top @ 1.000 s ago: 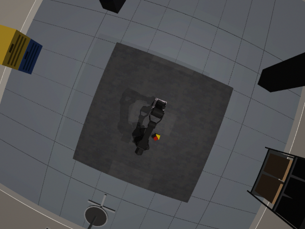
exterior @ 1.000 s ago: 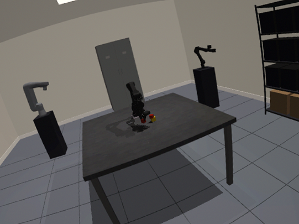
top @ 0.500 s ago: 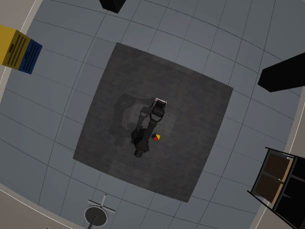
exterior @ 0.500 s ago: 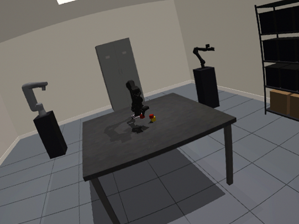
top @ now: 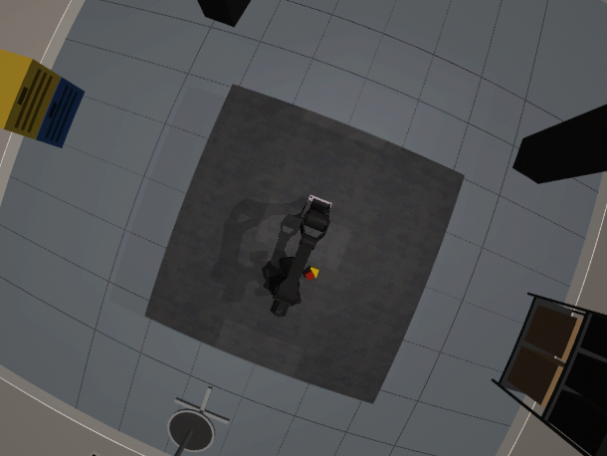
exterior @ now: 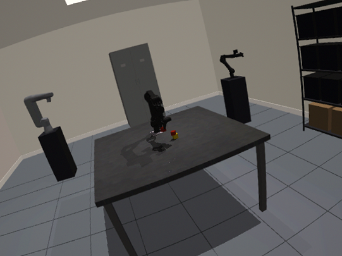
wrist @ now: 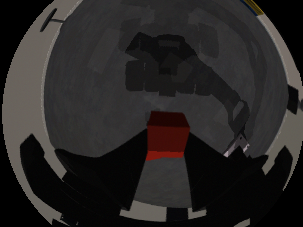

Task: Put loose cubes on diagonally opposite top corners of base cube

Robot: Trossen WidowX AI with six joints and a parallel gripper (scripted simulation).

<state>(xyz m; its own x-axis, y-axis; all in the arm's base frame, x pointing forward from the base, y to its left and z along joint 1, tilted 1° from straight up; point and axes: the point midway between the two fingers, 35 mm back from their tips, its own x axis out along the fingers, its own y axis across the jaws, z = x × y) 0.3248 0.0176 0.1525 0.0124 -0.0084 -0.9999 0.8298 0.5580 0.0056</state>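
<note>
The yellow base cube lies 40 mm behind my gripper tip, 90 mm to the left of it and 100 mm below it.
</note>
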